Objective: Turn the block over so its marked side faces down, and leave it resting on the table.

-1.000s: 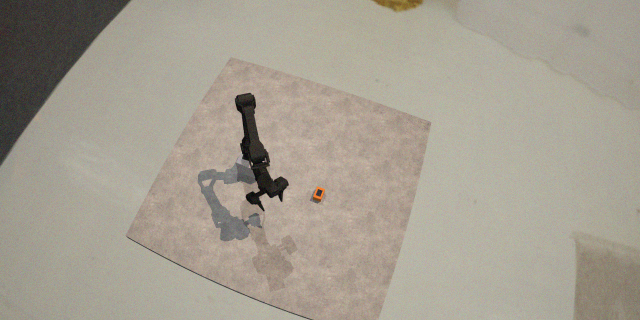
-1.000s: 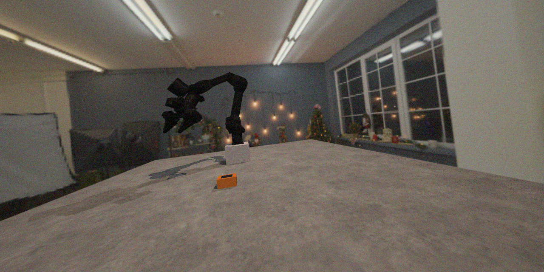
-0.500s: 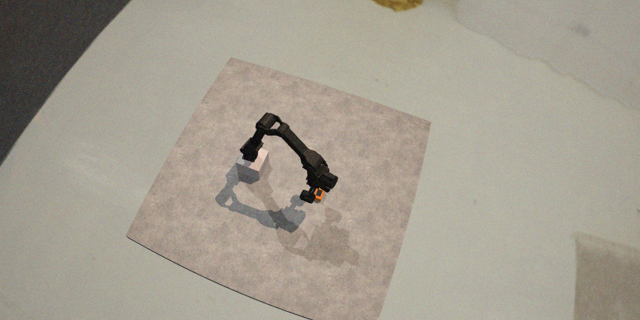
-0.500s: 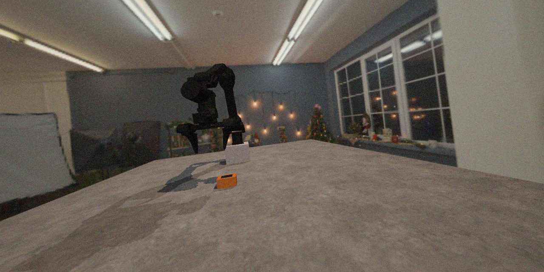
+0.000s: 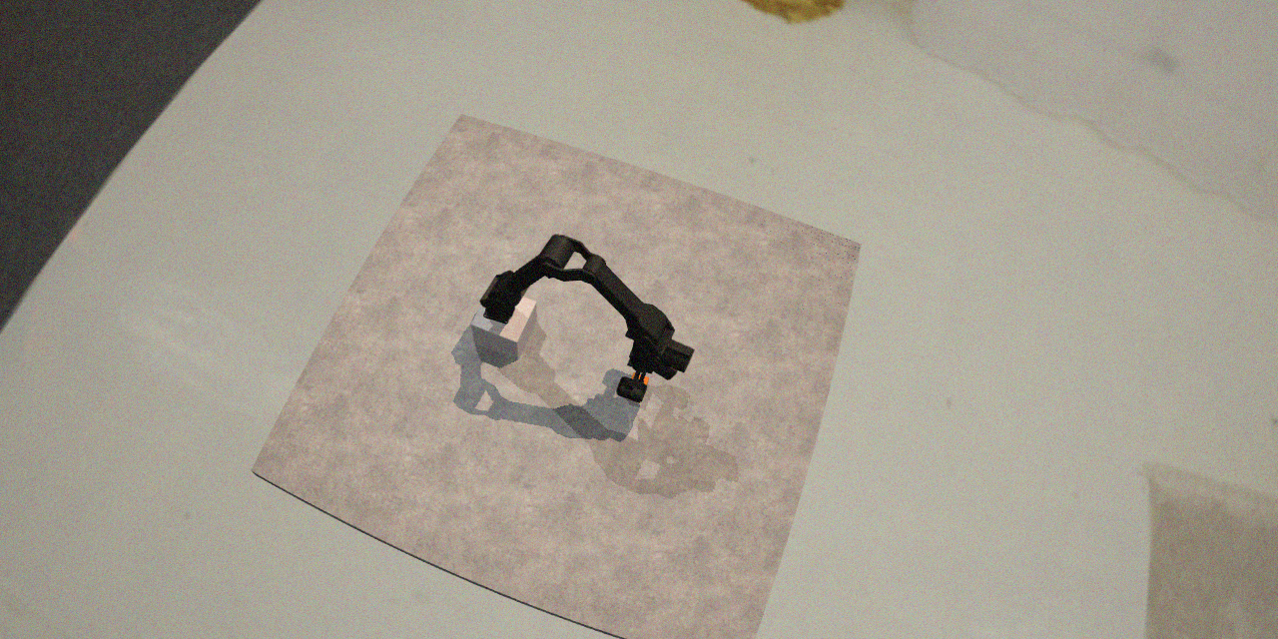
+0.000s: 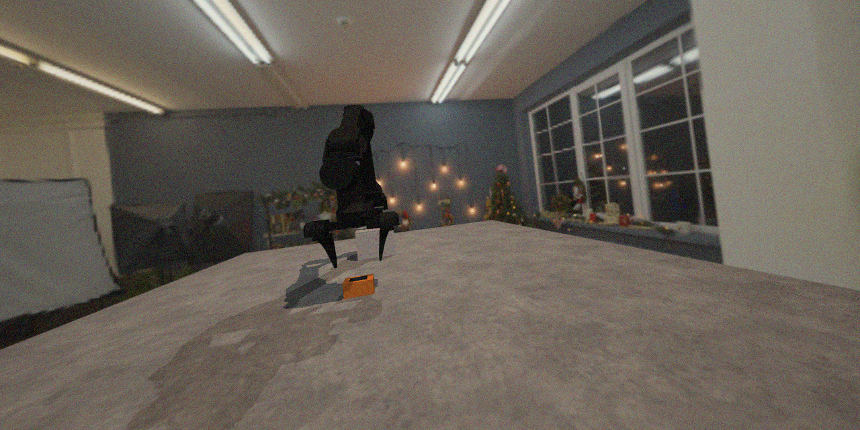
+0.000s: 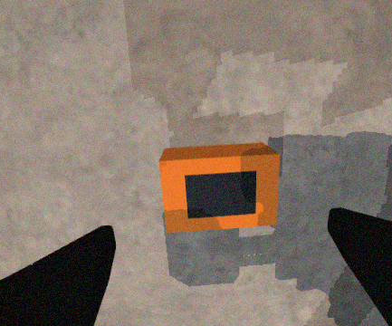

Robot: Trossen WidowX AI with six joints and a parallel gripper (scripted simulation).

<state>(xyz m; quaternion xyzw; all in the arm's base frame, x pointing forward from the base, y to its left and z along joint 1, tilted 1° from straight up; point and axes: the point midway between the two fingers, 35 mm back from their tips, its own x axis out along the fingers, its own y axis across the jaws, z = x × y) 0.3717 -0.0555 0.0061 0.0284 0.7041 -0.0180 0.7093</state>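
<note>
My gripper tip is 4 cm above the block.
</note>
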